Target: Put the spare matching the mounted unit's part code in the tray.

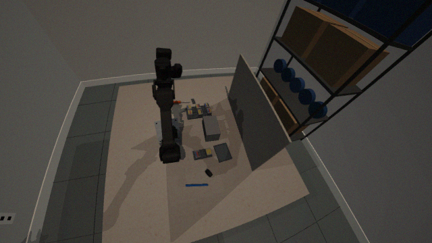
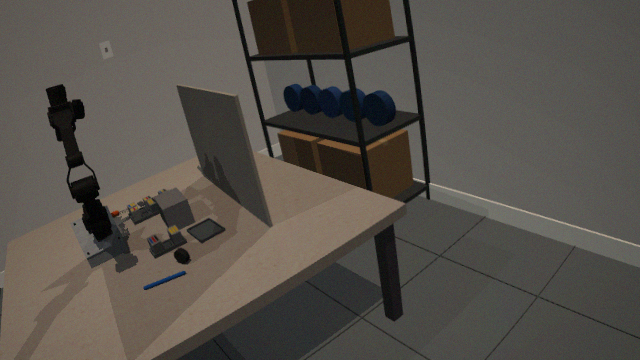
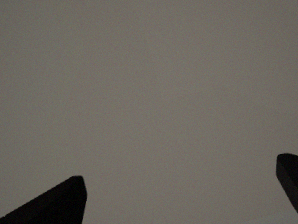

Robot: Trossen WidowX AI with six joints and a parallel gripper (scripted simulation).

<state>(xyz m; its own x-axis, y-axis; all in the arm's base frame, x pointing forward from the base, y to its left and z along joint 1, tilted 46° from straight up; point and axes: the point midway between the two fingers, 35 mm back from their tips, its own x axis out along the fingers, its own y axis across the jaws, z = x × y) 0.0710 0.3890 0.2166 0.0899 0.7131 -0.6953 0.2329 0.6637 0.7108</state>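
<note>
Right now the grey spare is 490 mm below my gripper tip, 140 mm ahead of it and 60 mm to the left of it. From my gripper tip the other things lie so: rack: 520 mm below, 220 mm ahead, 20 mm to the left; tall grey board: 480 mm ahead, 310 mm below, 220 mm to the right; grey mounted unit: 480 mm below, 250 mm ahead, 170 mm to the right.
</note>
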